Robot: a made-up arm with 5 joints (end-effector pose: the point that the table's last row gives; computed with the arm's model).
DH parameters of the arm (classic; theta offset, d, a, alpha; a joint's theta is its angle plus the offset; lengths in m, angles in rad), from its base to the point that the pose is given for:
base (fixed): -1.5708 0.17 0 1.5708
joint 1: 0 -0.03 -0.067 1.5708
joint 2: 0 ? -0.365 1.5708
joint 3: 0 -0.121 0.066 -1.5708
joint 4: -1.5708 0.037 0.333 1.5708
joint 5: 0 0 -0.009 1.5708
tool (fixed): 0 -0.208 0 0
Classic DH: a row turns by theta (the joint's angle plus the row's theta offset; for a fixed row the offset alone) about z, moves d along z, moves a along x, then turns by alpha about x.
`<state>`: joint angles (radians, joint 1 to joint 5).
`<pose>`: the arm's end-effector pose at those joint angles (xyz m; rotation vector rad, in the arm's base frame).
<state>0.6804 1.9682 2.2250 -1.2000 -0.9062</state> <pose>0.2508 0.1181 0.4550 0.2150 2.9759 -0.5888</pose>
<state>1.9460 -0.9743 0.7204 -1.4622 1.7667</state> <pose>-0.3650 -0.1393 0.0034 1.3314 -2.1724 -0.8275</pose>
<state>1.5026 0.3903 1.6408 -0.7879 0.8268</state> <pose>0.2338 -0.0128 -0.3904 -0.3338 0.3614 0.6999</pose>
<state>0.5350 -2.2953 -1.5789 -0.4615 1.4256</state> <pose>-0.1943 -0.1785 0.1484 -2.3861 -0.7159 0.8760</pose>
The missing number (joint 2, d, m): 0.12
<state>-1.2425 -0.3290 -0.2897 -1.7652 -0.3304</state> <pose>-0.3509 0.5995 0.5720 0.8148 -1.2514 1.8020</pose>
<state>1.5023 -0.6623 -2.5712 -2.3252 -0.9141</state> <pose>-0.3474 -0.1470 0.3544 1.6877 -2.4832 0.1060</pose>
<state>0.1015 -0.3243 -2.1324 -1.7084 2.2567</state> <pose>-0.2329 0.3636 -0.1357 1.5954 -1.1149 1.1392</pose>
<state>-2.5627 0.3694 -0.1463 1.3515 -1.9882</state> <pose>-0.0494 0.0989 0.1015 0.2665 0.4010 -1.4131</pose>
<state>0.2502 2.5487 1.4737 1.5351 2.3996</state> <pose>0.2460 -0.1402 -0.1779 2.1375 -1.0427 0.9625</pose>
